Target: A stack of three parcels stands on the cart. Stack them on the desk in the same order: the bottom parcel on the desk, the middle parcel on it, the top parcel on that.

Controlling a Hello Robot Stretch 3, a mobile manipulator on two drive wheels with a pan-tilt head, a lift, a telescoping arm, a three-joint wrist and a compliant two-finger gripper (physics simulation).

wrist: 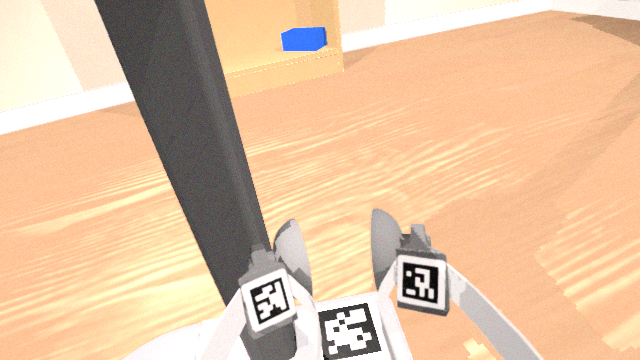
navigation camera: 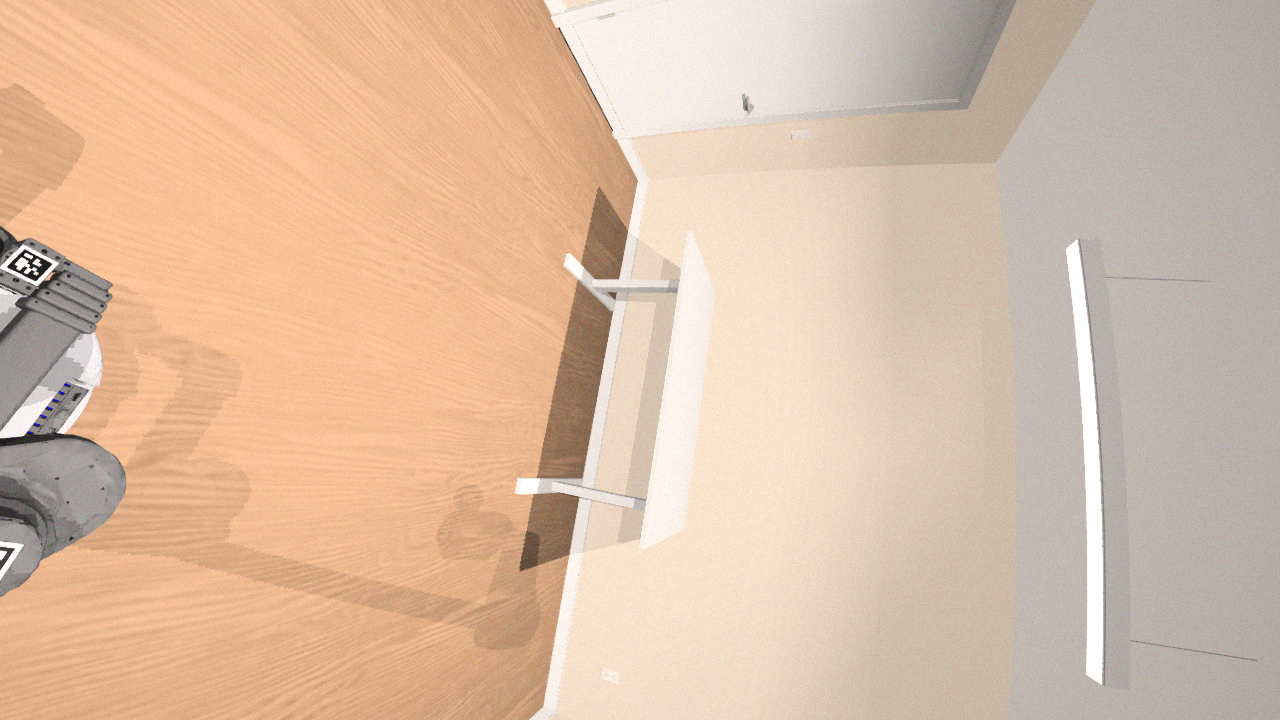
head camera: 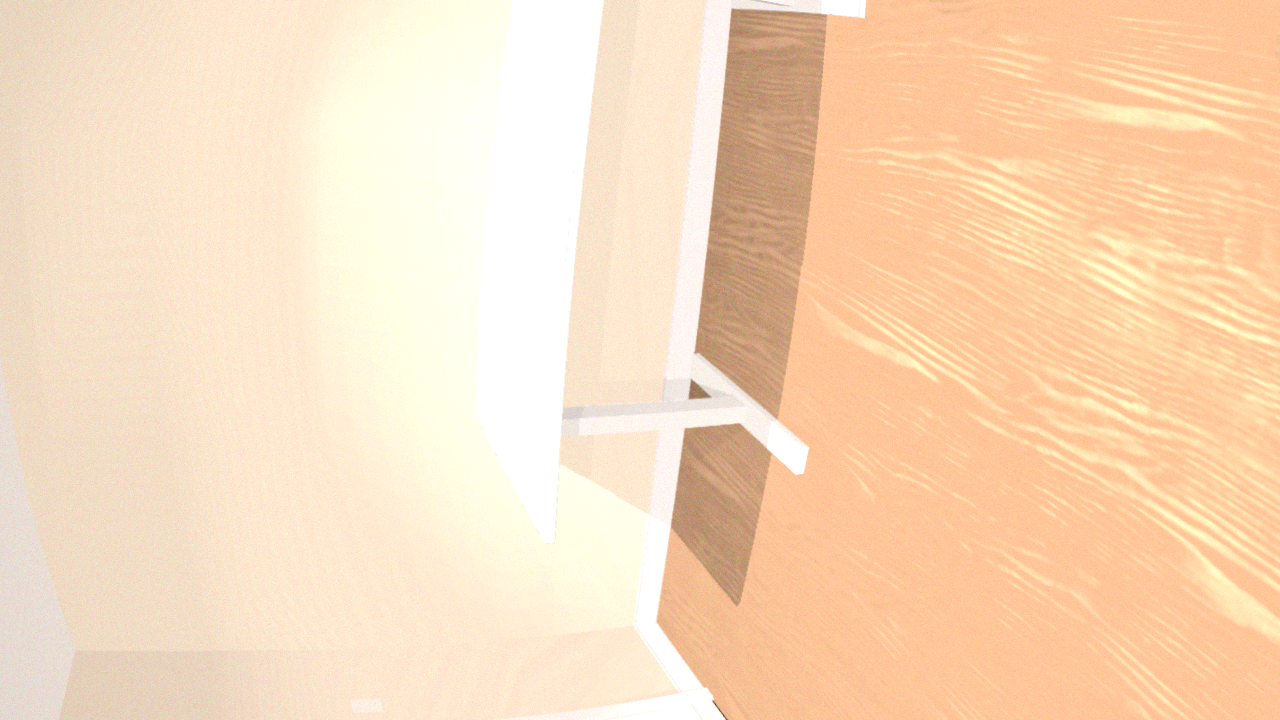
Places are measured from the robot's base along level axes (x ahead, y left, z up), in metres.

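Pixels of known places: gripper, between the fingertips: (wrist: 337,241).
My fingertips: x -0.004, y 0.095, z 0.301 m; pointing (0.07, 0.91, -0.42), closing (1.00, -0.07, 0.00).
Observation:
Behind a point stands the place of what it marks.
The desk (head camera: 537,268) @[y -1.027, x -1.785, z 0.720 m] (navigation camera: 684,402) @[y -0.864, x -1.976, z 0.720 m] has a white top and light legs with bar feet. It stands along the beige wall and appears turned on its side in the head and navigation views. No parcel shows on the part of the desk in view. The cart and the three parcels do not show in these frames. My gripper (wrist: 337,241) @[y 0.095, x -0.004, z 0.301 m] is open in the wrist view, with its two fingertips apart and floor showing between them. It is away from the desk, which does not show in the wrist view.
A white door (navigation camera: 760,62) @[y -2.468, x -1.103, z 1.008 m] is in the wall beyond one end of the desk. In the wrist view, a dark post (wrist: 185,140) runs beside the gripper, and a blue box (wrist: 304,39) @[y 1.435, x 0.081, z 0.148 m] lies in a wooden shelf unit (wrist: 285,76) @[y 1.341, x -0.021, z 0.036 m]. Parts of my own arm show at the navigation view's left edge.

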